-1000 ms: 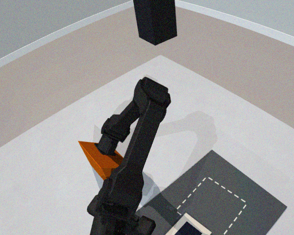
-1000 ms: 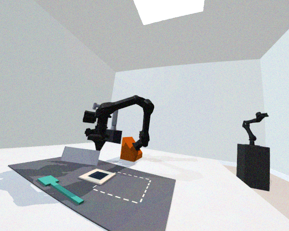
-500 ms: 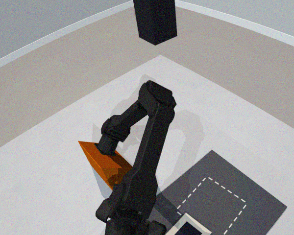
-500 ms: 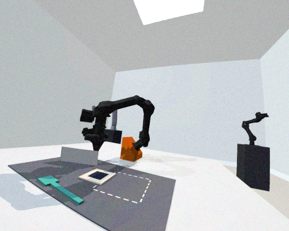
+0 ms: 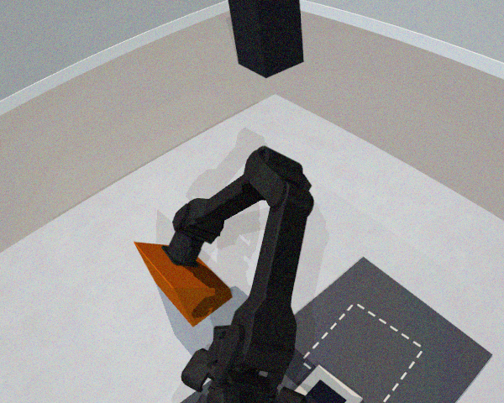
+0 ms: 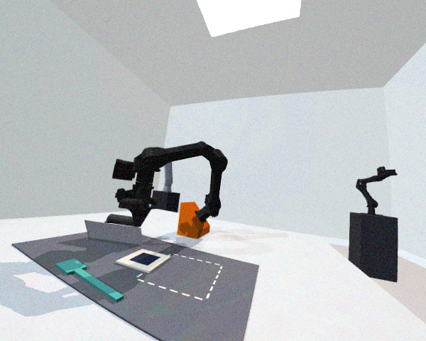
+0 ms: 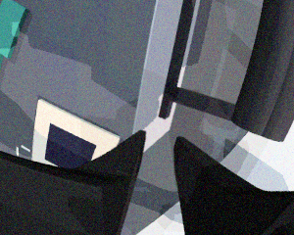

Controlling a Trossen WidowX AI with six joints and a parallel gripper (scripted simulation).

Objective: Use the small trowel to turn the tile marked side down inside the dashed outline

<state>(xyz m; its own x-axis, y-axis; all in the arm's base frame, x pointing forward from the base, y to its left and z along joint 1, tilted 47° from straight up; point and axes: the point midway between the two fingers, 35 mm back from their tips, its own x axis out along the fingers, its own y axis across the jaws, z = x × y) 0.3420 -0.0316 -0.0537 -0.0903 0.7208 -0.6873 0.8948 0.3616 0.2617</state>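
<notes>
Now: gripper tip 11 cm to the left of the grey trowel, 1 cm short of it and 1 cm above it. From my gripper tip the other things lie so: teal trowel (20 cm ahead, 7 cm to the left, 6 cm below); cream tile (11 cm to the left, 6 cm below, 6 cm ahead); dark mat (8 cm to the left, 8 cm below, 6 cm ahead).
</notes>
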